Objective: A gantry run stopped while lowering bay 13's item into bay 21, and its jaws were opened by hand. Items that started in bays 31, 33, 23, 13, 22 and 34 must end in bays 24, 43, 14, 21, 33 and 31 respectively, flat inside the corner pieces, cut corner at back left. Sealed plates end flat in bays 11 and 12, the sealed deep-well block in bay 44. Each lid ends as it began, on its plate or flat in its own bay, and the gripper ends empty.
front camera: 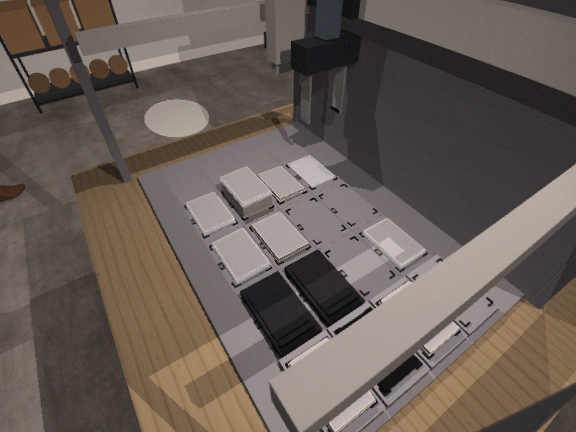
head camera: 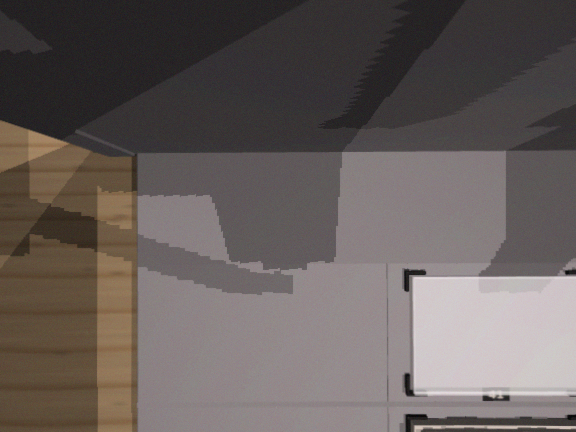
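Where they show: gripper, fingertip midpoint: (front camera: 321, 115); robot's base, link origin: (front camera: 185, 206).
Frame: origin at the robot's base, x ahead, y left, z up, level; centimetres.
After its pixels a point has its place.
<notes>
My gripper (front camera: 321, 114) {x 4.0, y 40.6, z 16.0 cm} hangs high beyond the far left bays, its jaws apart and empty; it does not show in the head view. A tall pale block (front camera: 245, 191) {x 9.3, y 13.5, z 5.5 cm} stands in bay 21. Smooth white plate (front camera: 311, 171) {x 7.0, y 36.1, z 0.8 cm} (head camera: 495, 330) {x 5.9, y 36.8, z 0.8 cm} lies in bay 41, a pale plate (front camera: 281, 183) {x 7.5, y 25.4, z 1.4 cm} in bay 31. White-rimmed plates (front camera: 210, 213) {x 7.5, y 4.1, z 1.4 cm} (front camera: 240, 255) {x 23.6, y 4.2, z 1.6 cm} lie in bays 11 and 12, a pale plate (front camera: 280, 236) {x 23.7, y 14.7, z 1.4 cm} in bay 22. Black stepped blocks (front camera: 324, 285) {x 40.4, y 14.7, z 2.4 cm} (front camera: 280, 312) {x 40.5, y 4.1, z 2.4 cm} stand in bays 23 and 13. A white-rimmed plate (front camera: 394, 242) {x 39.9, y 35.9, z 1.4 cm} lies in bay 43. Cut corners are too small to tell.
Bays 42, 32 and 33 show corner pieces without items. A pale beam (front camera: 430, 300) {x 62.2, y 2.7, z 40.0 cm} hides much of the fourth column; a plate end (front camera: 441, 339) {x 61.3, y 25.1, z 2.9 cm}, a dark item (front camera: 400, 374) {x 61.3, y 14.8, z 2.2 cm} and another plate end (front camera: 352, 411) {x 61.1, y 4.2, z 2.9 cm} show past it. A dark wall (front camera: 425, 150) {x 31.4, y 49.9, z 16.9 cm} borders the deck's back.
</notes>
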